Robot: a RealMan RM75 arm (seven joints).
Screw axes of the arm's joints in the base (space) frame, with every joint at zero. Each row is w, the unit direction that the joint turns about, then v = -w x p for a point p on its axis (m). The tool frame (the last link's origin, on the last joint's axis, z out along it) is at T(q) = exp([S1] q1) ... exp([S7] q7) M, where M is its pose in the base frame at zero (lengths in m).
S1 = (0, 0, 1, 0.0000, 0.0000, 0.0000)
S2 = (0, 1, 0, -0.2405, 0.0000, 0.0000)
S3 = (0, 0, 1, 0.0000, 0.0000, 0.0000)
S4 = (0, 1, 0, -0.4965, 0.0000, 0.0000)
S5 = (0, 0, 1, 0.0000, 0.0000, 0.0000)
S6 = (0, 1, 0, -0.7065, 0.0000, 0.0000)
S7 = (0, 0, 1, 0.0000, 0.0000, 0.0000)
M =
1 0 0 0.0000
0 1 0 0.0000
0 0 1 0.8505
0 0 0 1
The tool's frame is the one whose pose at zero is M.
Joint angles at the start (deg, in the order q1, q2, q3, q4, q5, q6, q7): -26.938 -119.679 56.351 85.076 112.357 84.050 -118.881
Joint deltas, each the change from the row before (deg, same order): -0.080 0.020 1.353 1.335 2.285 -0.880 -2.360; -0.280 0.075 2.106 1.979 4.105 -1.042 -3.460; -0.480 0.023 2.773 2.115 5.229 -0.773 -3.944; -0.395 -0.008 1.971 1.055 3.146 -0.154 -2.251
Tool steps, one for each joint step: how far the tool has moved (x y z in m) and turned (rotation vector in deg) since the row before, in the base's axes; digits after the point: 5 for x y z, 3 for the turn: 0.00209 0.00146 -0.00174 0.205 1.654 1.390; 0.00266 0.00227 -0.00276 0.419 3.129 1.979; 0.00335 0.00201 -0.00478 0.329 4.040 2.045; 0.00259 0.00056 -0.00450 -0.160 2.557 0.952
